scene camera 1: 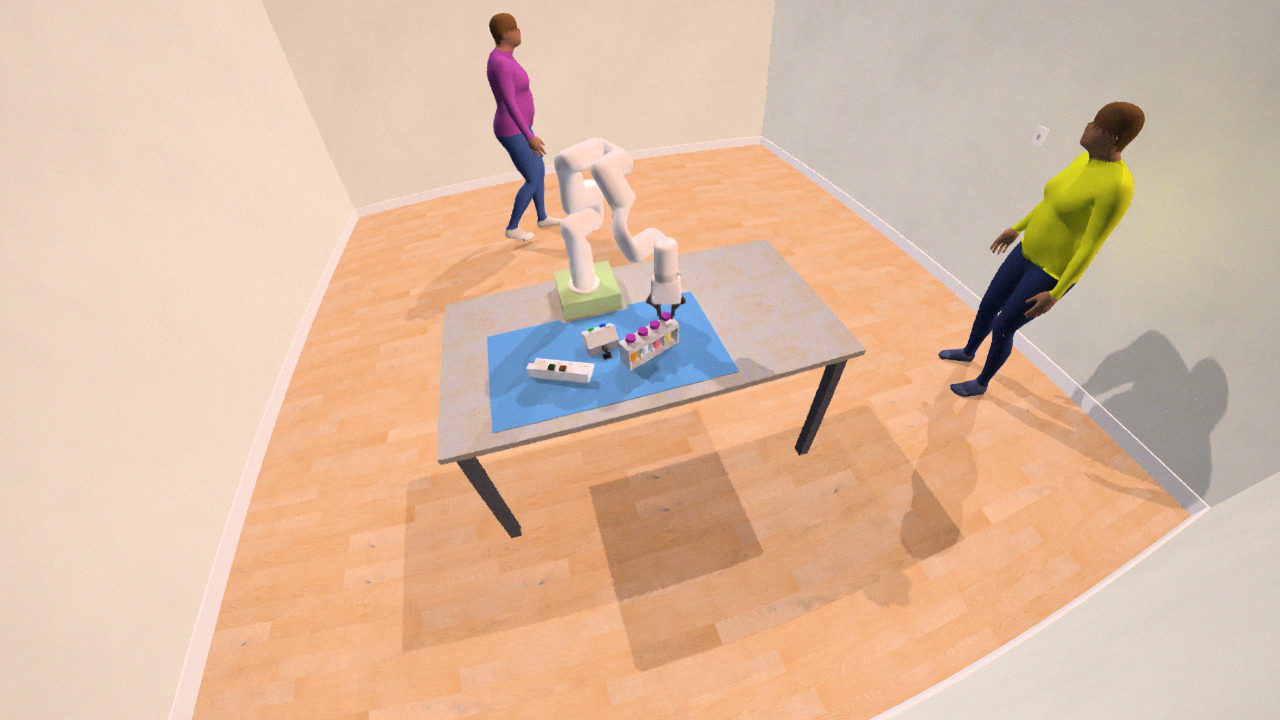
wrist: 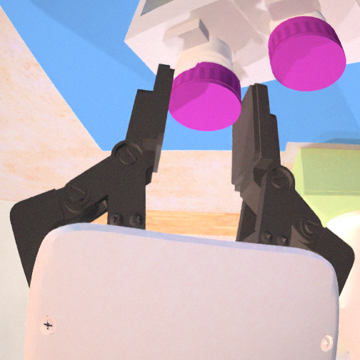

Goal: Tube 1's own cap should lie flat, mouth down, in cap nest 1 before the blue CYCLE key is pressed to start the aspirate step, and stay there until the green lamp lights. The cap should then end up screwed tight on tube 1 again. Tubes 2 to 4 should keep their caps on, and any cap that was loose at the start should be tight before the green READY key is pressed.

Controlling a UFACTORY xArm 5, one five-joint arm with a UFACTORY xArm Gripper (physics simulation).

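Where they show: gripper, fingertip midpoint: (scene camera 1: 666, 317); arm's base, link origin: (scene camera 1: 584, 284).
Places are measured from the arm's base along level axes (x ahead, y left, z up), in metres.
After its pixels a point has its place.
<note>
My gripper (scene camera 1: 665, 314) {y 0.178, x 0.389, z 0.050 m} (wrist: 206, 92) is shut on the magenta cap (wrist: 206, 109) of the end tube, the rightmost in the scene view. The cap sits over the tube's pale neck at the white rack (scene camera 1: 623, 352) {y -0.003, x 0.427, z -0.009 m} (wrist: 152, 46). The neighbouring magenta cap (scene camera 1: 655, 325) {y 0.127, x 0.410, z 0.048 m} (wrist: 311, 59) sits on its tube, and two more caps (scene camera 1: 642, 331) {y 0.075, x 0.418, z 0.048 m} (scene camera 1: 631, 338) {y 0.028, x 0.433, z 0.048 m} are farther left. Tube numbers and cap tightness cannot be read. A white key box (scene camera 1: 601, 340) {y -0.047, x 0.324, z -0.021 m} has a green key (scene camera 1: 590, 329) {y -0.068, x 0.274, z 0.000 m} and a blue key (scene camera 1: 603, 325) {y -0.018, x 0.275, z 0.000 m}. A long white block (scene camera 1: 577, 373) {y -0.174, x 0.429, z -0.030 m} shows dark green and brown spots; cap nest 1 cannot be made out.
The rack, key box and block stand on a blue mat (scene camera 1: 528, 402) {y -0.360, x 0.439, z -0.073 m} (wrist: 100, 75) on the grey table (scene camera 1: 769, 295) {y 0.690, x 0.327, z -0.076 m} (wrist: 50, 125). The arm's green base (scene camera 1: 588, 301) {y -0.018, x 0.104, z -0.010 m} (wrist: 325, 172) is behind the key box. Two people (scene camera 1: 512, 94) (scene camera 1: 1078, 210) stand away from the table.
</note>
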